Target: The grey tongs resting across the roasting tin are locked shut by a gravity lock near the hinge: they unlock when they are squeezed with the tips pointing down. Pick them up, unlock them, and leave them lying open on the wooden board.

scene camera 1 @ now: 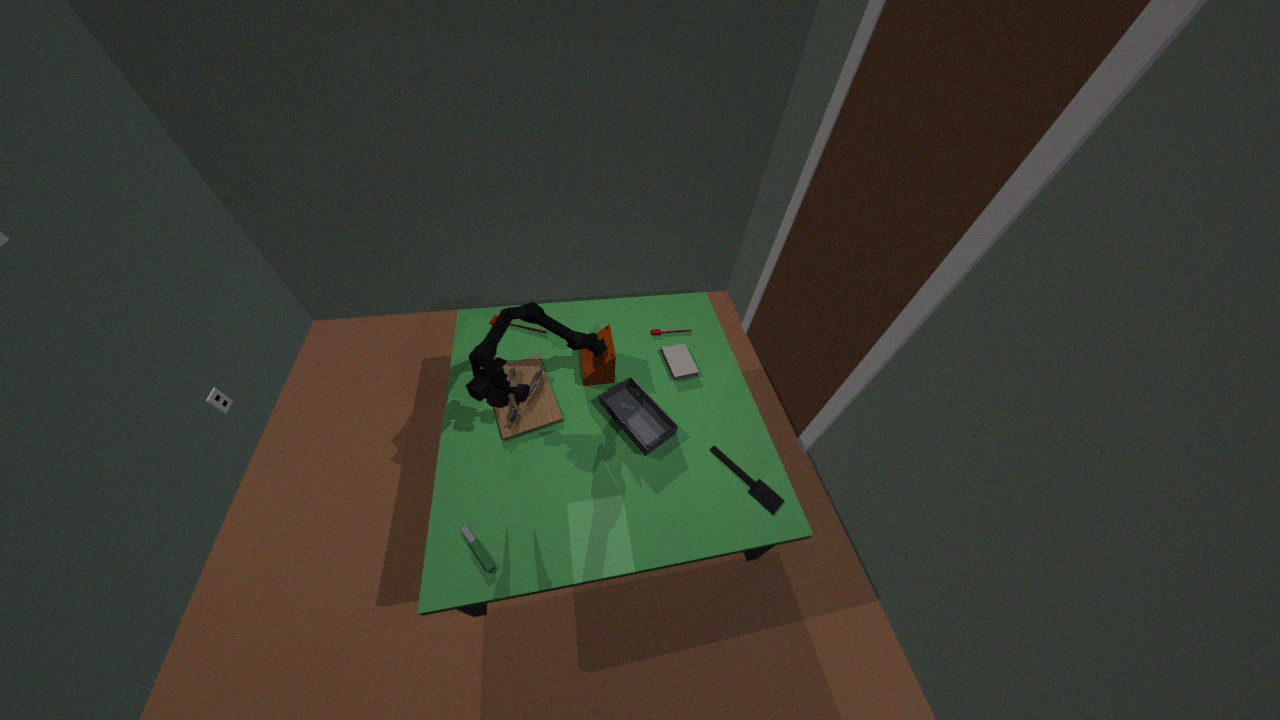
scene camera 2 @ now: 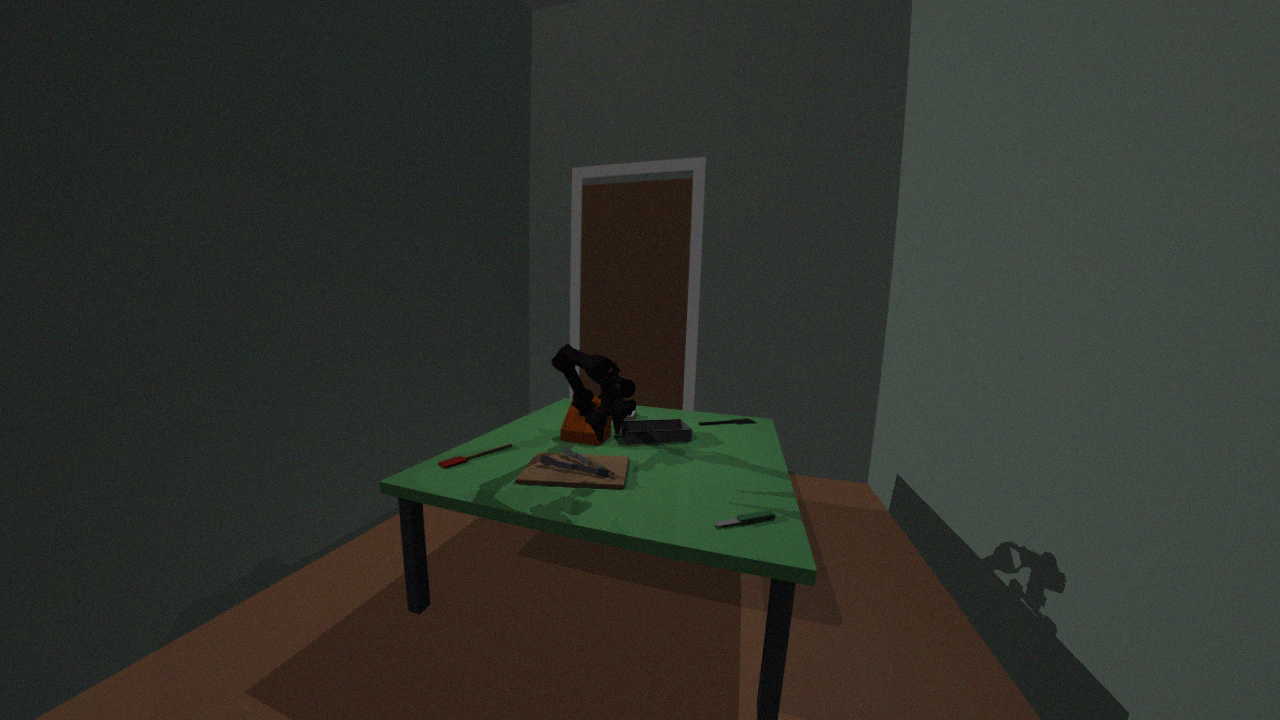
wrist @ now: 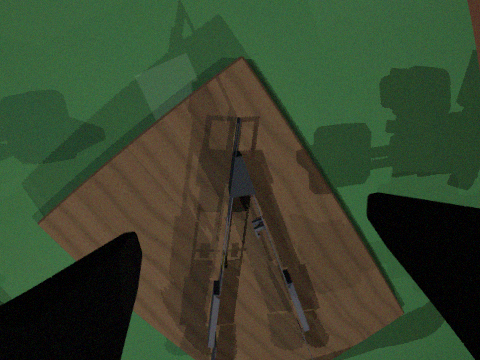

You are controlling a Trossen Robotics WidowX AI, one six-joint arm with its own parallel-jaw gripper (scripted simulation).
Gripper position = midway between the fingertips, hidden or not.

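My gripper (scene camera 2: 609, 438) is open and holds nothing. I see the gripper in scene camera 1 as well (scene camera 1: 506, 403), and again from the wrist (wrist: 257, 224). A wooden board (scene camera 1: 540, 409) is there too, and I find the wooden board (scene camera 2: 535, 473) in scene camera 2 and the wooden board (wrist: 169, 185) in the wrist view. I can see a roasting tin (scene camera 1: 648, 426), and scene camera 2 gives me the roasting tin (scene camera 2: 668, 430) too. There is also a black spatula (scene camera 1: 761, 492), though in the wrist view the black spatula is out of frame. I see a pale block (scene camera 1: 681, 365) as well, and in the wrist view the pale block is out of frame.
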